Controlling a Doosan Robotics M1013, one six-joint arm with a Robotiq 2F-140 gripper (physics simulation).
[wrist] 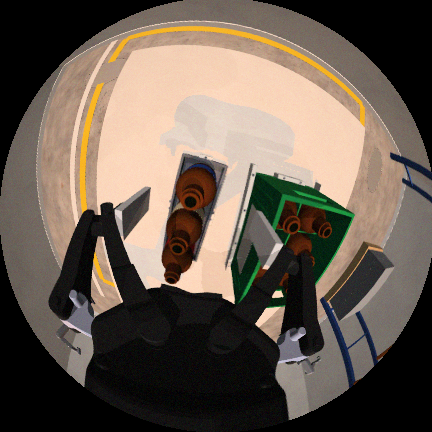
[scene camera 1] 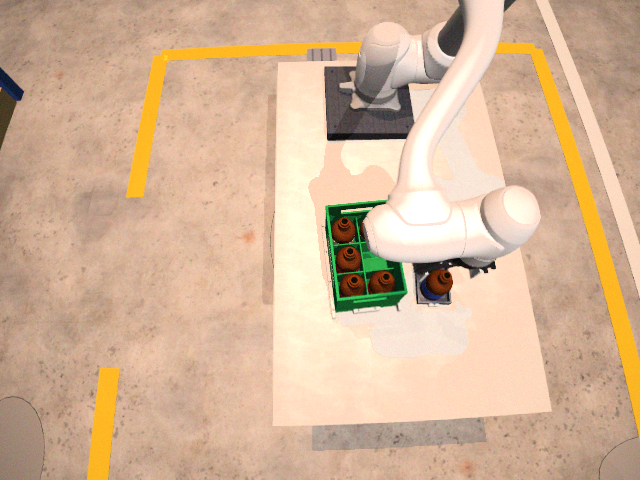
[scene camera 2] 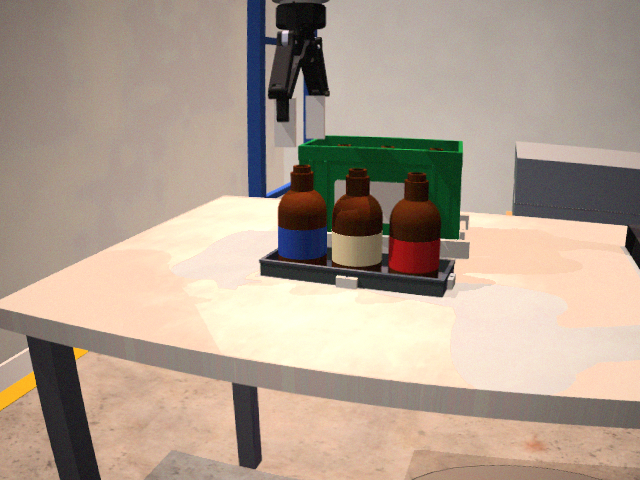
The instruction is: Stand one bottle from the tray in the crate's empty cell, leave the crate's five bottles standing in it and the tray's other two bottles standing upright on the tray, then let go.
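Where they show: gripper, fingertip midpoint: (wrist: 200, 209) (scene camera 1: 445, 274) (scene camera 2: 301, 142); arm's base, link origin: (scene camera 1: 373, 92).
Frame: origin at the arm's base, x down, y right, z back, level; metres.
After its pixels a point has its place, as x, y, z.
The gripper (scene camera 2: 300, 121) (wrist: 199, 225) {-0.154, -0.130, -0.741} is open and empty, pointing down above the bottle tops. The blue-label bottle (scene camera 1: 439, 283) {-0.084, -0.134, -0.747} (scene camera 2: 302, 242) {-0.014, -0.181, -0.721} (wrist: 196, 185) {-0.093, -0.144, -0.751}, cream-label bottle (scene camera 2: 356, 250) {-0.012, -0.187, -0.638} (wrist: 184, 225) {-0.080, -0.148, -0.671} and red-label bottle (scene camera 2: 414, 255) {-0.014, -0.190, -0.554} (wrist: 176, 260) {-0.082, -0.151, -0.582} stand upright in a row on the dark tray (scene camera 2: 310, 276) {0.030, -0.198, -0.702}. In the wrist view the row shows between the spread fingers. The green crate (scene camera 1: 343, 303) {-0.094, 0.135, -0.804} (scene camera 2: 444, 191) {-0.070, -0.003, -0.541} (wrist: 272, 192) {-0.102, -0.030, -0.776} stands beside the tray. Its empty cell (scene camera 1: 377, 262) {0.031, 0.019, -0.650} is the middle one of the column nearer the tray, partly covered by the arm. Brown bottles stand in the other cells; the far one is mostly hidden.
The white arm (scene camera 1: 449, 227) {-0.537, -0.018, -0.767} reaches over the crate's far tray-side corner and hides much of the tray in scene camera 1. Light brackets edge the crate and tray on the table (scene camera 1: 320, 377) {0.039, 0.197, -0.993}. A blue frame (scene camera 2: 255, 103) and a grey box (scene camera 2: 573, 180) stand behind the table.
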